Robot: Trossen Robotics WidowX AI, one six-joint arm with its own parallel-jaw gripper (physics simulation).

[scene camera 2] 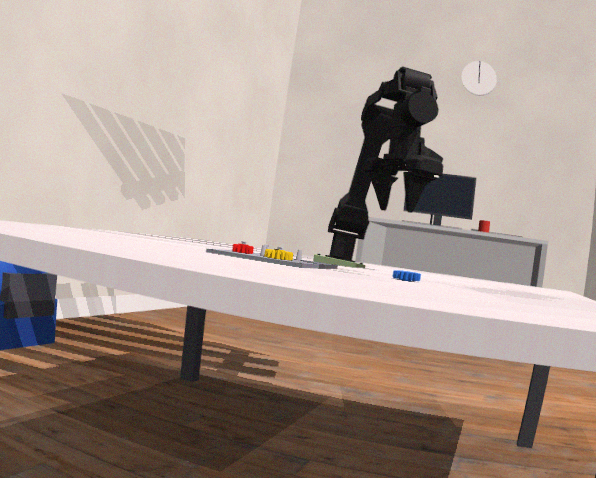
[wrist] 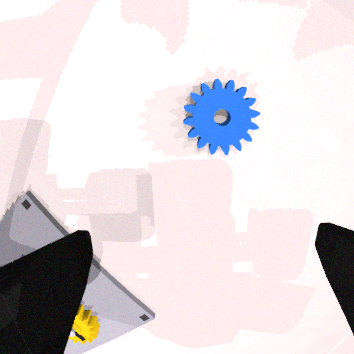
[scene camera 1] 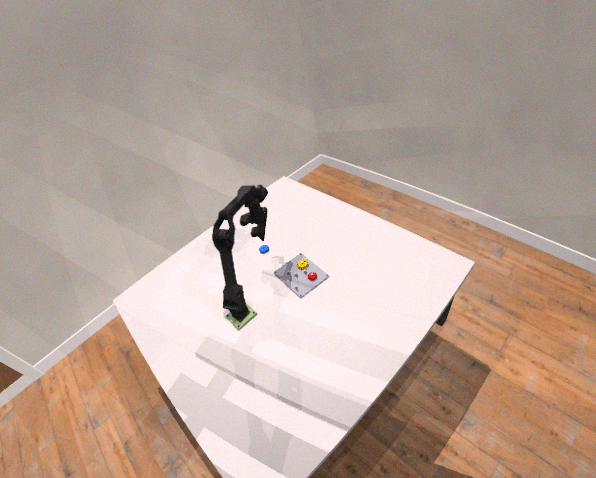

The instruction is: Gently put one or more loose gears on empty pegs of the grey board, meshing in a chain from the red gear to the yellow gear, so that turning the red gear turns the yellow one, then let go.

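Frame: origin at the arm's base, x down, y ahead, z right, level; millimetres.
Seen in the pictures: gripper, fingertip midpoint: (scene camera 2: 396, 211) (wrist: 207, 240); arm's base, link origin: (scene camera 2: 340, 259) (scene camera 1: 241, 313).
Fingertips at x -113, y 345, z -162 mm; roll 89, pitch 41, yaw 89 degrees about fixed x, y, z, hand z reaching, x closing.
Note:
Offsets run from my fingertips to a thing's top centre.
A loose blue gear {dy -7, dx +109, dz -36 mm} (scene camera 1: 264, 249) (scene camera 2: 406, 275) (wrist: 205, 127) lies flat on the table, apart from the grey board {dy -26, dx +95, dz +233 mm} (scene camera 1: 309, 286) (scene camera 2: 320, 265) (wrist: 117, 300). The red gear {dy -11, dx +101, dz +293 mm} (scene camera 1: 312, 276) (scene camera 2: 243, 248) and the yellow gear {dy +19, dx +100, dz +209 mm} (scene camera 1: 302, 264) (scene camera 2: 278, 255) (wrist: 88, 326) sit on the board, with a gap between them. Empty pegs stand on the board, one peg {dy -56, dx +97, dz +189 mm} (scene camera 2: 299, 255) near the yellow gear in scene camera 2. My gripper (scene camera 1: 253, 230) (scene camera 2: 397, 210) (wrist: 207, 240) is open and empty, well above the table near the blue gear. Its left finger in the wrist view hides part of the board and yellow gear.
The arm's green base plate (scene camera 1: 231, 318) (scene camera 2: 325, 259) is on the white table (scene camera 1: 400, 280) (scene camera 2: 125, 265). Behind the table are a grey cabinet (scene camera 2: 450, 255), a monitor (scene camera 2: 452, 195) and a red cup (scene camera 2: 484, 226). Shadows cross the table and board.

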